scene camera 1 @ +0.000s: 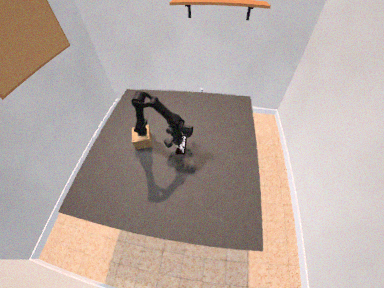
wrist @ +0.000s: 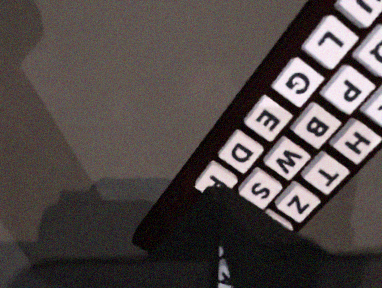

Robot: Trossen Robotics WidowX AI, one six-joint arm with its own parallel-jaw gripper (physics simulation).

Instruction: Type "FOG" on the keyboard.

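Frame: origin at the arm's base, x left, y back, z up, level; millimetres.
Where they show: gripper, fingertip midpoint: [scene camera 1: 178,145] [wrist: 216,196]; arm's base at its link origin: [scene camera 1: 142,132].
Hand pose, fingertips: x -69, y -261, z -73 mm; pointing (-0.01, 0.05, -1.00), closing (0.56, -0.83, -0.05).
Each offset is from my fingertips to the top centre of the thing. Level surfaces: height alone.
The keyboard @(dz -14, dx +39, dy -21 mm) [scene camera 1: 183,144] [wrist: 175,200] is a dark red-black board with white letter keys. It lies slanted in the wrist view, under the arm's end in the scene view. My gripper [scene camera 1: 179,144] [wrist: 216,196] is shut and empty. Its dark tips overlap the lower part of the F key @(dz -14, dx -1, dy -1 mm) [wrist: 214,176], whose letter is partly hidden; contact or a gap cannot be told. Up the same outer row are the D key @(dz -14, dx +17, dy -2 mm) [wrist: 241,151], the E key @(dz -14, dx +35, dy -3 mm) [wrist: 268,118], the G key @(dz -14, dx +54, dy -3 mm) [wrist: 298,82] and the L key @(dz -14, dx +72, dy -4 mm) [wrist: 330,42]. The O key does not show. The fingers hide the keyboard's near keys.
The S key @(dz -14, dx +7, dy -20 mm) [wrist: 260,188], W key @(dz -14, dx +26, dy -21 mm) [wrist: 287,158] and B key @(dz -14, dx +44, dy -21 mm) [wrist: 316,126] run beside the outer row. The arm stands on a wooden block [scene camera 1: 142,139] on the dark mat @(dz -31 mm) [scene camera 1: 220,210]. An orange shelf [scene camera 1: 220,4] is on the back wall.
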